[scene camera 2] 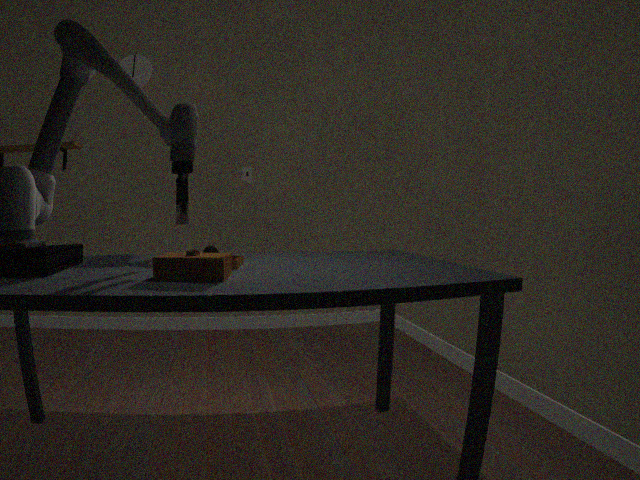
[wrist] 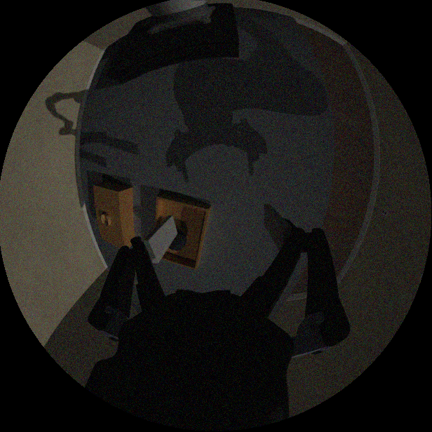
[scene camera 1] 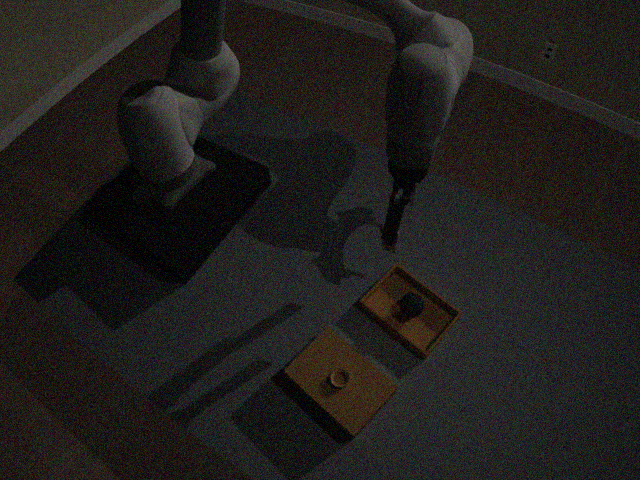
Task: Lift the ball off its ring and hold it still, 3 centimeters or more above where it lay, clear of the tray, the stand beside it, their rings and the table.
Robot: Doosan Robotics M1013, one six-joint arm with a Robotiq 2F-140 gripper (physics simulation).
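Seen in the pictures: gripper, fingertip midpoint: (scene camera 2: 181,224) (scene camera 1: 398,225); arm's base, origin of the base link: (scene camera 2: 14,247) (scene camera 1: 171,175).
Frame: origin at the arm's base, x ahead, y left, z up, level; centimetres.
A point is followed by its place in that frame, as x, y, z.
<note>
A dark ball (scene camera 1: 410,304) {69.9, 4.1, -0.5} (scene camera 2: 210,249) {70.0, 3.1, -1.3} (wrist: 179,239) sits in the shallow orange-brown tray (scene camera 1: 442,335) {79.0, 3.3, -4.0} (wrist: 204,235); the ring under it is hidden. The stand (scene camera 1: 361,387) {71.3, -16.5, -0.9} (scene camera 2: 191,267) {67.2, -24.1, -3.3} (wrist: 116,205), a thicker orange-brown block, is beside the tray. A small empty ring (scene camera 1: 331,381) {65.9, -19.1, 0.1} (scene camera 2: 192,252) {66.9, -19.3, 0.0} (wrist: 104,218) is on its top. My gripper (scene camera 1: 389,246) (scene camera 2: 181,219) {59.1, 15.7, 6.1} (wrist: 217,219) is open and empty, pointing down. It hangs well above the table, behind the tray in the first scene view. In the wrist view its left fingertip covers part of the tray and overlaps the ball's edge.
The grey-blue table (scene camera 1: 516,330) {92.9, 14.9, -6.7} (scene camera 2: 320,273) {101.4, -13.8, -6.7} carries everything. The arm's black base plate (scene camera 1: 222,206) {19.5, 0.0, 0.6} (scene camera 2: 62,258) {21.8, -5.6, -3.0} is at the left in both scene views. Shadows of the arm and gripper fall on the table between the base and the tray.
</note>
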